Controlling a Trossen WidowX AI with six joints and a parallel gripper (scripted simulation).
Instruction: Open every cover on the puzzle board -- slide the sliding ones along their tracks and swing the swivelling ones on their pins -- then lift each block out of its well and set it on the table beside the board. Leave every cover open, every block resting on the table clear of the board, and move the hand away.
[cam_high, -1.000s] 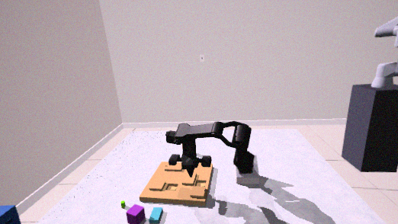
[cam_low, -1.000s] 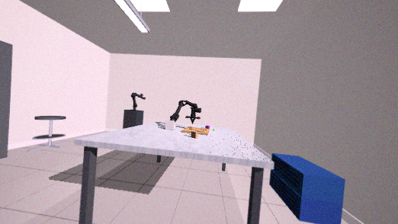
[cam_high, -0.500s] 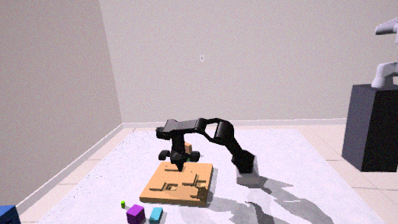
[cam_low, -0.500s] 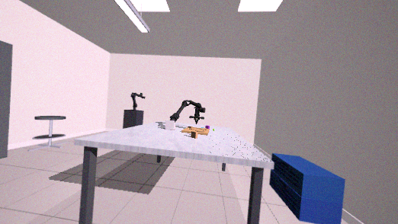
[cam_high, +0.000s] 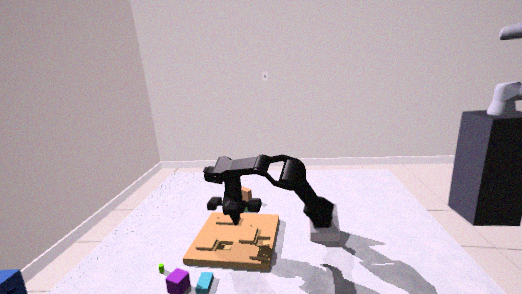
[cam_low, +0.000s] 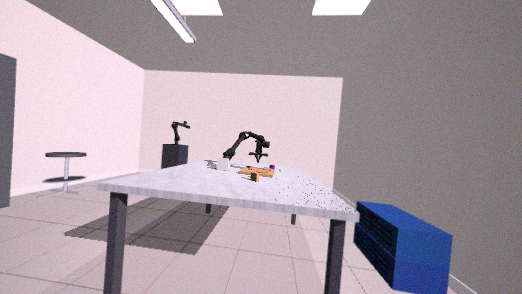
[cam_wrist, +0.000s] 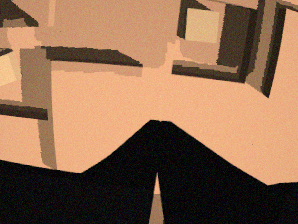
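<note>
Now: the tan wooden puzzle board 1 cm ahead of my gripper tip, 3 cm to the right of it and 6 cm below it.
</note>
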